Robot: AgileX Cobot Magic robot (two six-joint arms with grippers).
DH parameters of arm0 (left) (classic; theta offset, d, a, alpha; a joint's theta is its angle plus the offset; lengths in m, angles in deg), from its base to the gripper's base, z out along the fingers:
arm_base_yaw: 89.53 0.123 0 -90
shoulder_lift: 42.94 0 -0.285 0
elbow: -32.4 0 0.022 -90
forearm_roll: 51.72 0.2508 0 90
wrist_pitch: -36.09 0 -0.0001 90
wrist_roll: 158.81 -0.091 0 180
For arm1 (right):
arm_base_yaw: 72.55 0.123 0 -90
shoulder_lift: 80.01 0 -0.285 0
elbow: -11.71 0 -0.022 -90
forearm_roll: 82.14 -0.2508 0 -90
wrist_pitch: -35.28 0 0.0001 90
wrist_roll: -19.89 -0.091 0 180
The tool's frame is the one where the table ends.
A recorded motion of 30 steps. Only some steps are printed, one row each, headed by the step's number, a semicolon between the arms.
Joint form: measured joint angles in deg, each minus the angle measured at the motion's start. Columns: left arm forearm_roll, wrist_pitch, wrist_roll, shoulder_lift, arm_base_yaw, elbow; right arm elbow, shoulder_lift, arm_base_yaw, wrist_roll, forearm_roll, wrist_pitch.
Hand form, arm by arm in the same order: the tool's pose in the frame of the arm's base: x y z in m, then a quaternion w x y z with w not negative. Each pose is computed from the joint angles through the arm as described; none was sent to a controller.
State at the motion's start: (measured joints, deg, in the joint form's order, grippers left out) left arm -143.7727 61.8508 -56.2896 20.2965 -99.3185 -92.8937; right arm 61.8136 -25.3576 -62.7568 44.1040 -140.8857 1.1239
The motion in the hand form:
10: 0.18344 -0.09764 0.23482 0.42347 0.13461 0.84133 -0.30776; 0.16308 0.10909 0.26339 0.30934 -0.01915 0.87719 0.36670
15: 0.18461 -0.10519 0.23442 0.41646 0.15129 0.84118 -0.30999; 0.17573 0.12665 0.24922 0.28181 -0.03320 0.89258 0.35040
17: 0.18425 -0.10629 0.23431 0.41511 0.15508 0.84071 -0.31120; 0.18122 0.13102 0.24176 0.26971 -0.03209 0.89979 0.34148
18: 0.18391 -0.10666 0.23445 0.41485 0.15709 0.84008 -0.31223; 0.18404 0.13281 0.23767 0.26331 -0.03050 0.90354 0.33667
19: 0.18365 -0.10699 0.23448 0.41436 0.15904 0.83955 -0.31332; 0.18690 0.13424 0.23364 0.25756 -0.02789 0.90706 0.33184
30: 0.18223 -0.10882 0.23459 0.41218 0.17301 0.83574 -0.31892; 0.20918 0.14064 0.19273 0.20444 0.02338 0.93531 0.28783
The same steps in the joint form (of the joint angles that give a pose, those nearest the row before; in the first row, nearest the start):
10: -4.73 -1.27 -6.28 8.29 -7.82 -3.42; -4.69 11.23 13.45 -0.49 -0.67 6.97
15: -4.43 -1.65 -6.49 9.52 -9.85 -4.28; -6.27 17.78 17.43 -0.74 0.05 9.73
17: -4.28 -1.49 -6.52 9.61 -10.10 -4.32; -6.70 20.36 18.05 -1.04 0.41 10.45
18: -4.20 -1.32 -6.56 9.59 -10.16 -4.33; -6.89 21.66 18.23 -1.23 0.59 10.76
19: -4.12 -1.11 -6.61 9.59 -10.18 -4.32; -7.06 22.92 18.33 -1.42 0.74 11.10
30: -3.66 0.27 -7.27 9.68 -10.24 -4.33; -7.78 33.71 18.30 -5.04 1.35 14.73

